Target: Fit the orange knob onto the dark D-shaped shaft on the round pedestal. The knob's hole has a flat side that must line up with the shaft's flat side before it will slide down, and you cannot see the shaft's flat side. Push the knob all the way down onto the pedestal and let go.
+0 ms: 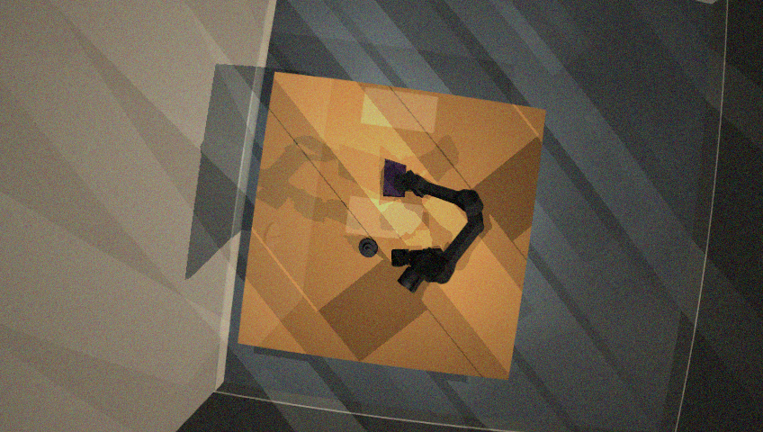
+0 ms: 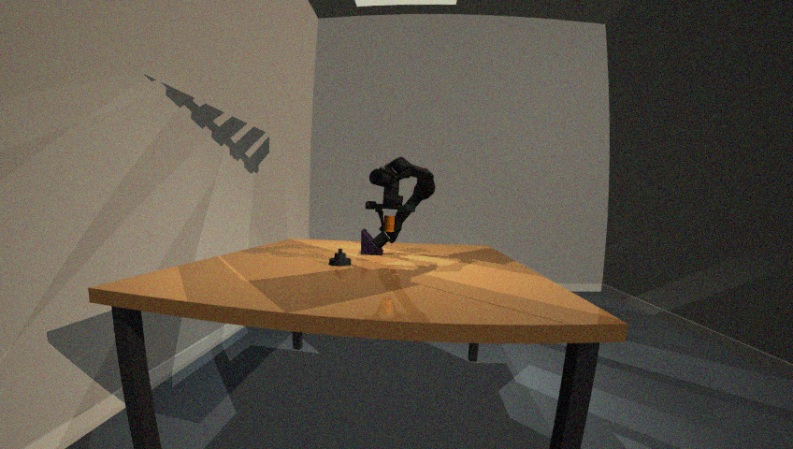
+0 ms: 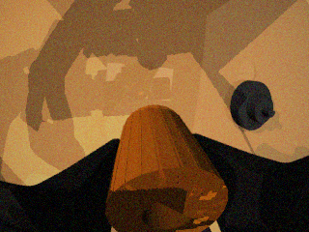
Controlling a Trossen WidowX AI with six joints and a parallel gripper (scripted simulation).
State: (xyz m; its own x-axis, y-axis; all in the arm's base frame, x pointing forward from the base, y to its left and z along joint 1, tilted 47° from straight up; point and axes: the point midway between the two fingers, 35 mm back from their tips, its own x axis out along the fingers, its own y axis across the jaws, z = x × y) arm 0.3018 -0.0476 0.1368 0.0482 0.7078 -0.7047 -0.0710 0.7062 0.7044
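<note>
Now: the dark round pedestal 19 cm to the right of my gripper tip and 11 cm below it. Round my gripper tip: orange knob 2 cm above.
</note>
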